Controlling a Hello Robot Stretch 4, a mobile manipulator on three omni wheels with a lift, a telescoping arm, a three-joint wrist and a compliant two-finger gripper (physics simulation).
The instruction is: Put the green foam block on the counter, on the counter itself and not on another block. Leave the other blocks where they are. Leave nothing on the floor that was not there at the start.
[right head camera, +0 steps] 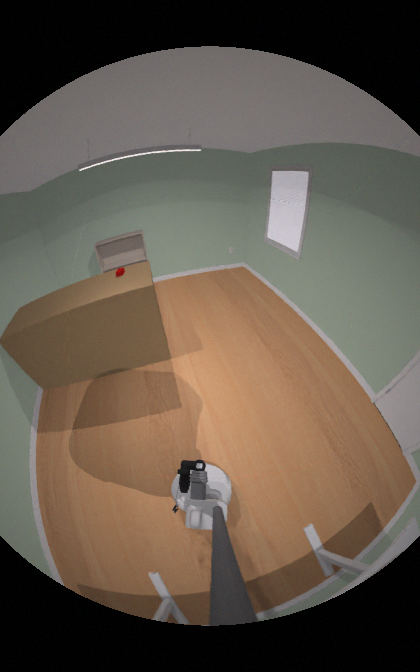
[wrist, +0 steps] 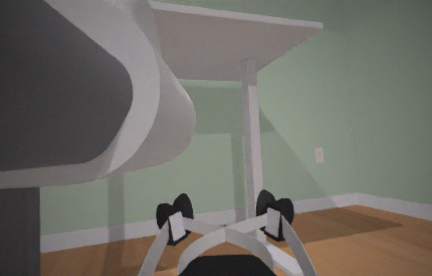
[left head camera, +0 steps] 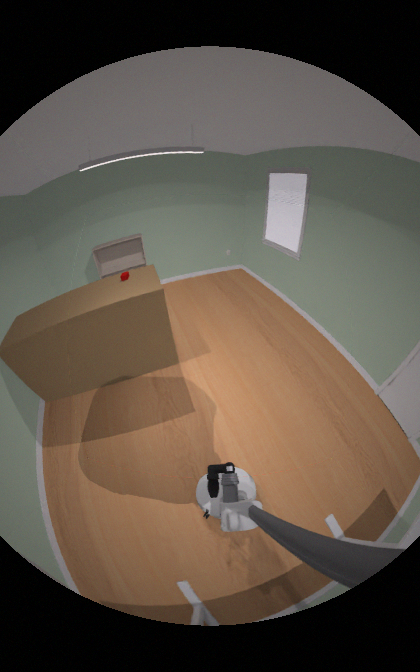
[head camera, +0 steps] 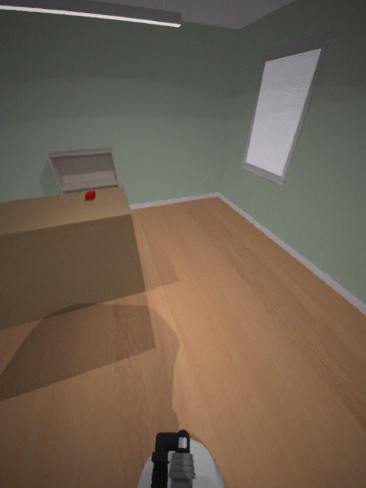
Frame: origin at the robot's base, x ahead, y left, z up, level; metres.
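Seen in the pictures: gripper, fingertip midpoint: (wrist: 224, 207).
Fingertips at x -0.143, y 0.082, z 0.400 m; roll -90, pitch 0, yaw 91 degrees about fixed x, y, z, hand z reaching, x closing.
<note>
Offsets run from my fingertips to a thing's top centre. "*": to the spot under its first point. Level surfaces: height alone.
A small red block @[dx +1.698, dy +0.765, dz +0.527 m] (head camera: 90, 195) (left head camera: 124, 276) (right head camera: 120, 272) sits near the right end of the top of a long brown box-shaped counter @[dz +0.483 m] (head camera: 40, 216) (left head camera: 75, 306) (right head camera: 75, 298), at the left in the head views. The green foam block does not show in these views. My gripper (wrist: 224, 207) is open and empty in the wrist view, its two black fingertips well apart. It is low, close to my base, and shows very small in the left head view (left head camera: 206, 513) and the right head view (right head camera: 175, 509). It is far from the counter.
A white table @[dz +0.497 m] (wrist: 225, 47) stands beyond the gripper; one leg @[* dx -1.019, dy +0.125, dz +0.115 m] (wrist: 251, 135) shows below its top. Its feet (left head camera: 189, 592) (right head camera: 159, 585) show low in the side head views. A grey open-fronted cabinet (head camera: 82, 152) stands behind the counter. A window is at the right, a door at the far right.
</note>
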